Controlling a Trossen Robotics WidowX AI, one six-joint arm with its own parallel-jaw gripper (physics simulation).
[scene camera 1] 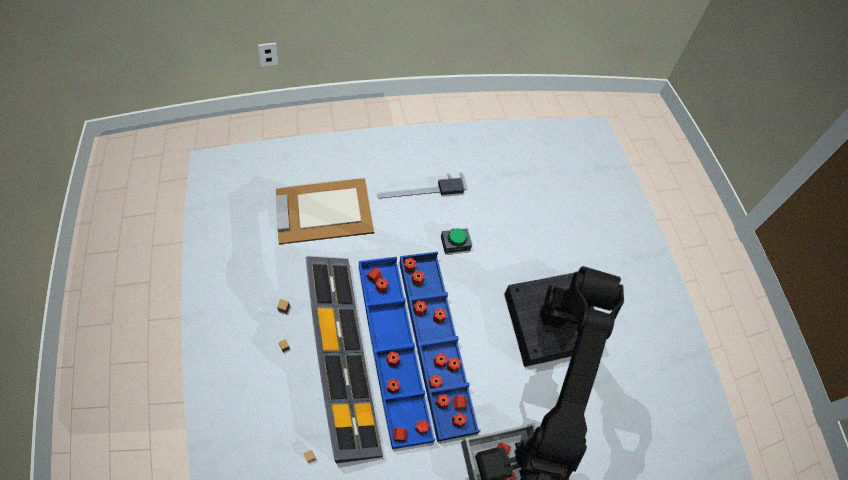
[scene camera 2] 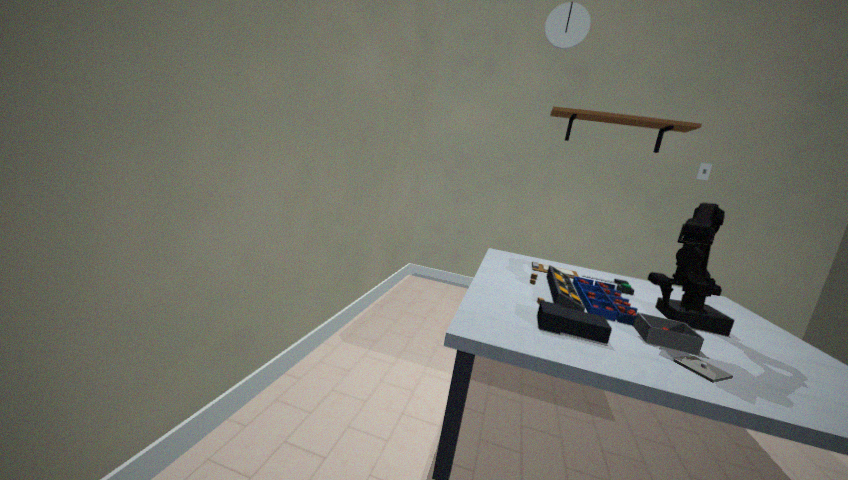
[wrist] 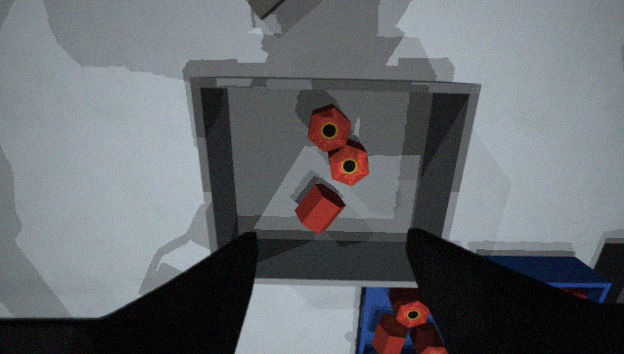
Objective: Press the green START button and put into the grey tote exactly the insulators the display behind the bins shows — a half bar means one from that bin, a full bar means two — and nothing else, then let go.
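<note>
My gripper is open and empty above the grey tote. In the wrist view three red insulators are in the tote: one upright, another upright touching it, and one lying on its side. The display shows a full left bar in the second row and half bars in both fourth-row cells; its other cells are dark. The left bin column has an empty second bin; its other bins hold two insulators each. The green START button is on a dark base.
The right bin column holds several insulators. A clipboard and a caliper lie at the back. Small wooden blocks lie beside the display. A black box and a flat plate are near the tote.
</note>
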